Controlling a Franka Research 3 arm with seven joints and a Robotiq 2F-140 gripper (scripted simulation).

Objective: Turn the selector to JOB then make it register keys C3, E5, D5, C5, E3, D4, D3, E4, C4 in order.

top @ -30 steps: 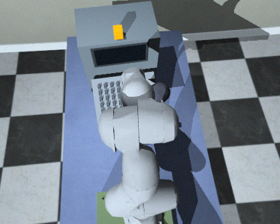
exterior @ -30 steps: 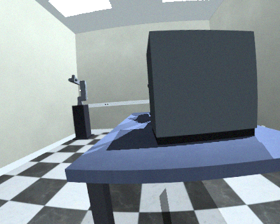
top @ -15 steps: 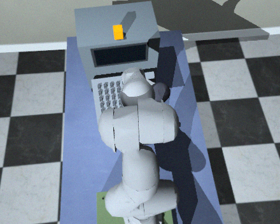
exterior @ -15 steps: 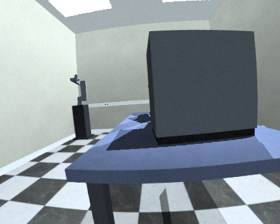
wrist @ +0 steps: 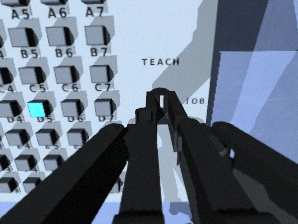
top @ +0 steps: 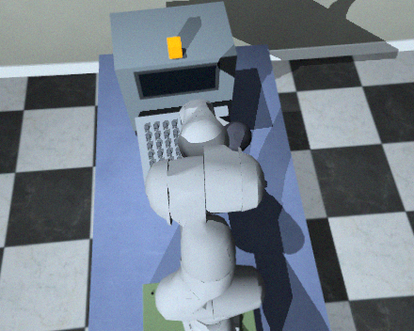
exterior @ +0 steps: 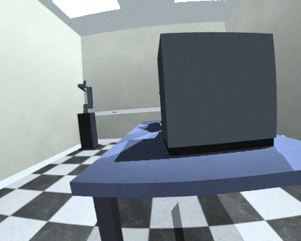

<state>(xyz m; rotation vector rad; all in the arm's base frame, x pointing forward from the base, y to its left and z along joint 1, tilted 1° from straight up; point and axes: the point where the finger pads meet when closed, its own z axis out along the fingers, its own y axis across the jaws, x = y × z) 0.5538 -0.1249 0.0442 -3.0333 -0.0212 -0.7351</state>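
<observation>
The black selector knob lies 2 cm below my hand and 2 cm ahead of it. From my hand the other things lie so: sloped keypad 11 cm to the left, 7 cm below, 4 cm ahead.
</observation>
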